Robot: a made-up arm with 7 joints.
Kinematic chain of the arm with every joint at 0, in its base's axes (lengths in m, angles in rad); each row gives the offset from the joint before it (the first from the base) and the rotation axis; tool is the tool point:
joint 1: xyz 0 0 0.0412 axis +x
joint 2: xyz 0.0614 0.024 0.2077 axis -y
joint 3: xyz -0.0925 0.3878 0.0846 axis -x
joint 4: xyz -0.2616 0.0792 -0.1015 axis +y
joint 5: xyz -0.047 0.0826 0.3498 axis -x
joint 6: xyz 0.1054 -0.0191 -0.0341 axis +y
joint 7: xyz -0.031 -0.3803 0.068 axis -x
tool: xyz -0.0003 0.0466 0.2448
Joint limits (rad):
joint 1: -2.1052..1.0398
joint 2: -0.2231..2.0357
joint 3: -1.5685..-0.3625
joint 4: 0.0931..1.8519
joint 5: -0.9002..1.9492
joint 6: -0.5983..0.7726
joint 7: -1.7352..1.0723
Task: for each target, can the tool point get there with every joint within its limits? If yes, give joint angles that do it. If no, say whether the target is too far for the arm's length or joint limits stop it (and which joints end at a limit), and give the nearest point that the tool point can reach.
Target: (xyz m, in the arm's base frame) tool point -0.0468 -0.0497 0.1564
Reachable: yes | joints 0.2442 1.3538 -0.8032 0.3263 -0.3710 0.2387 -0.1261
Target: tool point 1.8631 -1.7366 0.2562
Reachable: no: too far | nearest point 0.5423 -0.6562 0.4618 | short by 1.719 m
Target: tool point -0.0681 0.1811 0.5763
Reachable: yes | joints -0.2462 0.2587 -0.8659 0.6578 0.3892 -0.4574 0.3288
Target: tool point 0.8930 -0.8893 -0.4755
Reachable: no: joint limits stop it (at a limit: joint 1, joint 3, joint 4, joint 6) | nearest point 0.5516 -0.5799 -0.5249 | short by 0.463 m
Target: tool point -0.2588 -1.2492 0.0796
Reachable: no: joint limits stop it (at a limit: joint 1, joint 4, joint 5, joint 6) | nearest point -0.1835 -0.9350 0.2016 | short by 0.345 m
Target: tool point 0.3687 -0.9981 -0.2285
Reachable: no: joint limits stop it (at a limit: joint 1, joint 2, joint 3, joint 6) | nearest point 0.1906 -0.7411 0.0355 | short by 0.409 m
